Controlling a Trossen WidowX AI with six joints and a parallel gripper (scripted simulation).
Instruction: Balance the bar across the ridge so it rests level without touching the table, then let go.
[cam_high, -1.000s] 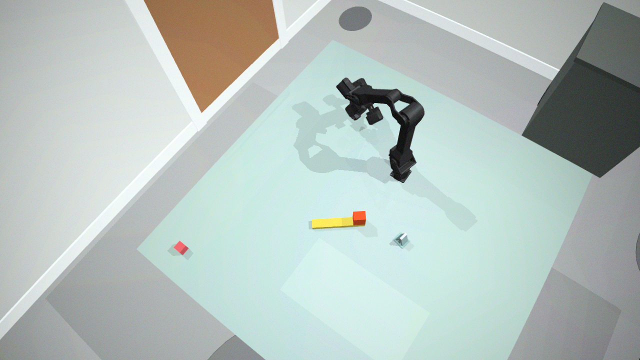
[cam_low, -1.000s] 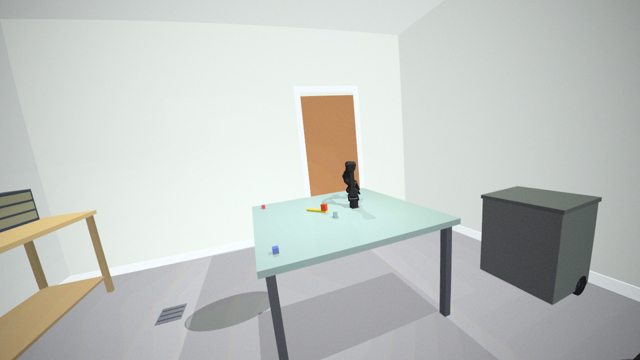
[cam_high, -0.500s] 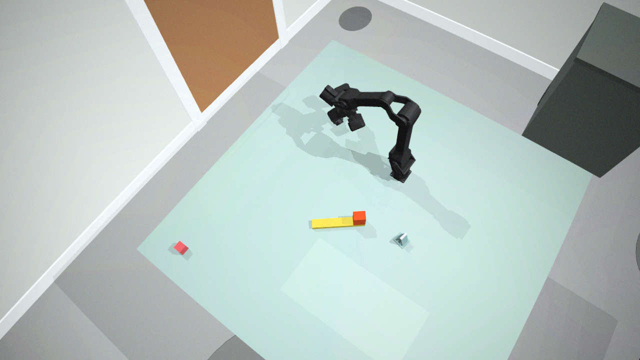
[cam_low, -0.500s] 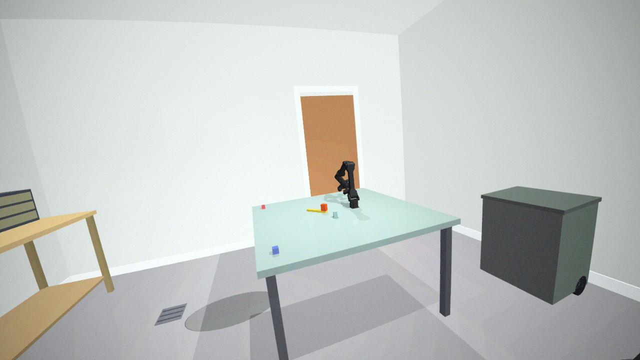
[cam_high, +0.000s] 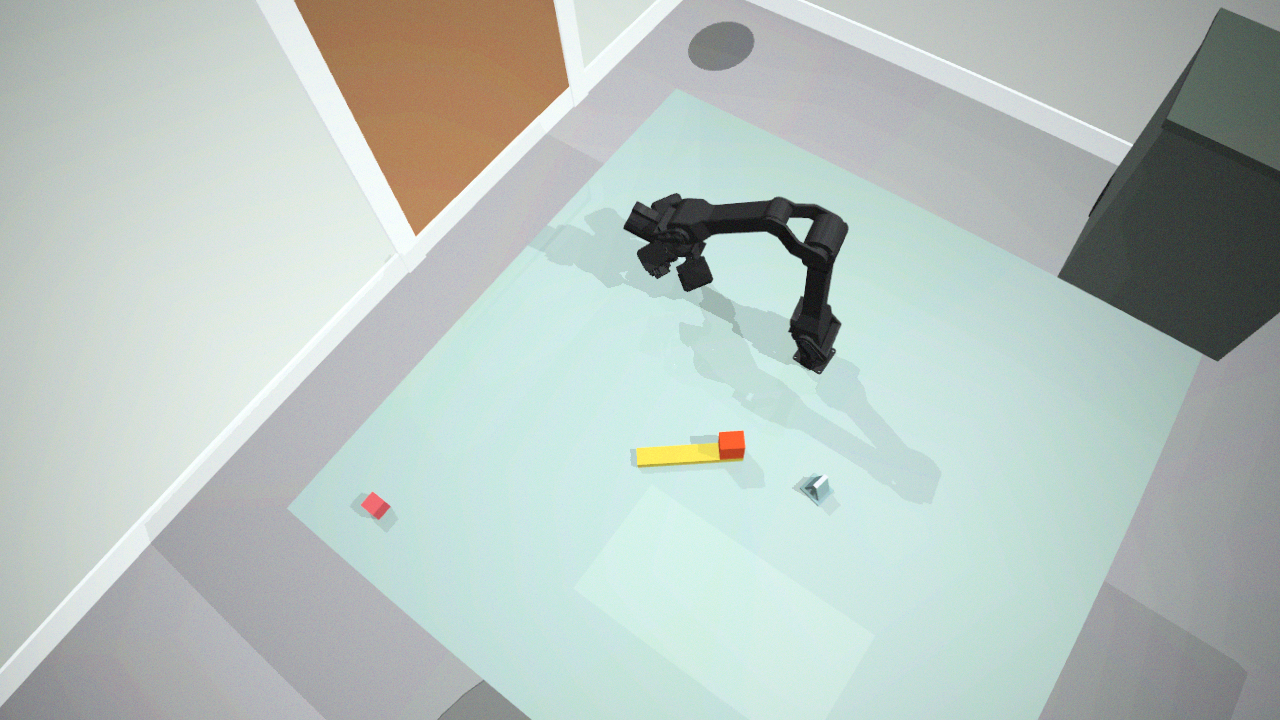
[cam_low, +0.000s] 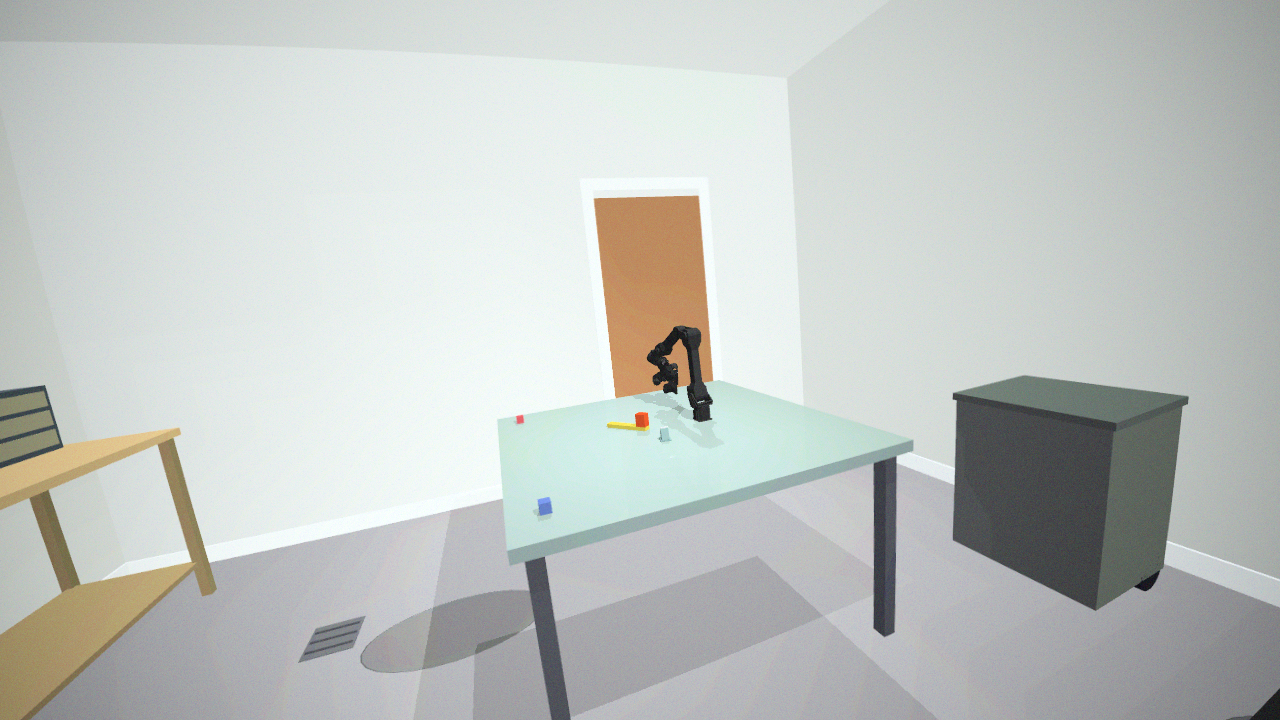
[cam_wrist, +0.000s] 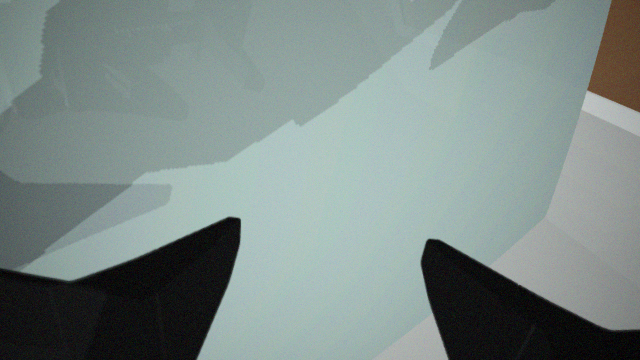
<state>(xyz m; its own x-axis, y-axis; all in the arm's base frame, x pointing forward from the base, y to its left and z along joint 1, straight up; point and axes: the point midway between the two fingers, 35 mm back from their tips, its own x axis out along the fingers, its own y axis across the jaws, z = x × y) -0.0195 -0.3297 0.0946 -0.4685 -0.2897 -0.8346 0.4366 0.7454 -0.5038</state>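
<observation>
The ridge is 490 mm to the left of my gripper tip, 270 mm ahead of it and 20 mm below it. From my gripper tip the other things lie so: blue cube: 840 mm to the left, 780 mm ahead, 50 mm below; small red cube: 780 mm ahead, 160 mm to the right, 50 mm below.
</observation>
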